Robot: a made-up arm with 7 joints.
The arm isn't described. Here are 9 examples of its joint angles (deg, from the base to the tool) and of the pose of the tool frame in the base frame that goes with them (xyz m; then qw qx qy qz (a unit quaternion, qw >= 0)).
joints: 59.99 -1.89 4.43 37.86 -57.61 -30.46 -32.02
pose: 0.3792 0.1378 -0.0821 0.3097 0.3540 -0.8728 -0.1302
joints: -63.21 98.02 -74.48 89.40 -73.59 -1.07 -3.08
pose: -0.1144 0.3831 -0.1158 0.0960 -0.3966 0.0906 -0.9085
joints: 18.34 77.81 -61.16 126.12 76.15 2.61 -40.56
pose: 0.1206 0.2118 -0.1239 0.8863 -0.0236 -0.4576 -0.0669
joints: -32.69 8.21 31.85 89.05 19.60 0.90 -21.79
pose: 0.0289 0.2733 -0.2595 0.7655 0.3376 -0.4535 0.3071
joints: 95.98 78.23 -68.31 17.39 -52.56 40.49 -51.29
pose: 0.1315 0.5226 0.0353 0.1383 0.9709 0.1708 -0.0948
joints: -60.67 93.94 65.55 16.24 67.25 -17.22 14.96
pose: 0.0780 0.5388 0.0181 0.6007 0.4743 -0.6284 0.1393
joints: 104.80 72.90 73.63 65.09 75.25 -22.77 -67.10
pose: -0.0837 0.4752 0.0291 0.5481 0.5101 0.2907 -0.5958
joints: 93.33 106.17 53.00 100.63 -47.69 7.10 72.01
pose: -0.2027 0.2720 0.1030 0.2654 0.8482 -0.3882 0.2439
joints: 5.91 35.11 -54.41 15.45 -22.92 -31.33 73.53
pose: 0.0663 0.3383 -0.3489 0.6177 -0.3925 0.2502 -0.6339
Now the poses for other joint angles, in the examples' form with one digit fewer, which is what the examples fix.
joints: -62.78 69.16 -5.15 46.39 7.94 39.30 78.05
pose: -0.057 0.463 -0.187 0.857 -0.137 0.496 0.019
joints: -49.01 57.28 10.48 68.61 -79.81 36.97 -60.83
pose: 0.020 0.400 -0.218 0.020 0.718 -0.179 -0.672
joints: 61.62 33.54 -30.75 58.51 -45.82 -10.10 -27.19
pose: 0.341 0.246 -0.023 0.205 0.583 -0.718 -0.320
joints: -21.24 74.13 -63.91 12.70 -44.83 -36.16 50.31
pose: -0.036 0.520 -0.144 0.451 -0.265 0.636 -0.567
